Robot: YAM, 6 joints.
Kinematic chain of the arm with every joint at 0, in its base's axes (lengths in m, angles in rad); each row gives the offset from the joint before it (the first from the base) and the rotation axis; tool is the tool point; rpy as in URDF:
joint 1: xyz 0 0 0.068 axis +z
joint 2: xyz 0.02 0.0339 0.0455 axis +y
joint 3: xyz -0.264 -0.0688 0 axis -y
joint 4: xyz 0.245 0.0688 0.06 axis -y
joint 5: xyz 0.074 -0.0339 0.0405 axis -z
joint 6: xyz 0.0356 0 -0.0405 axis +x
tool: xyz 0 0 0 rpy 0 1.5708 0
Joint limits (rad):
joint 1: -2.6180..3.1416
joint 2: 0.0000..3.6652
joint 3: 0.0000..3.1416
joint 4: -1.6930..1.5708
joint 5: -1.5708..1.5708
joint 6: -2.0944..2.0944
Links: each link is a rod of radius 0.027 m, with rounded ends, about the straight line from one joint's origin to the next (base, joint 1, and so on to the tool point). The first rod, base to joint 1, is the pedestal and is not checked.
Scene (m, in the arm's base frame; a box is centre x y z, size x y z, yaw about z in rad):
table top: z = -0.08
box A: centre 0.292 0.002 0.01 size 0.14 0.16 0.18 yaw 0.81
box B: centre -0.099 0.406 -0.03 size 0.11 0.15 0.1 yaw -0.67
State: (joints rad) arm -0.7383 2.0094 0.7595 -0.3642 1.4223 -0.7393
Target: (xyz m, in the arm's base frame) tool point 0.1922 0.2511 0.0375
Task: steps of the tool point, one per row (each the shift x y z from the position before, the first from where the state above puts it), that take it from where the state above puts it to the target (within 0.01 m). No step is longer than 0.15 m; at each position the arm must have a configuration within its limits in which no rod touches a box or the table.
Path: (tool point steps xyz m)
1: 0.0437 0.0179 0.0923
2: 0.0093 0.0417 0.0973
3: -0.0330 0.0505 0.0881
4: -0.0735 0.0412 0.0654
5: -0.1018 0.0164 0.0314
6: 0.1012 0.0210 -0.0165
7: 0.0817 0.0497 -0.0447
8: 0.0502 0.0668 -0.0678
9: 0.0130 0.0682 -0.0841
10: -0.0219 0.0539 -0.0921
11: -0.0474 0.0268 -0.0915

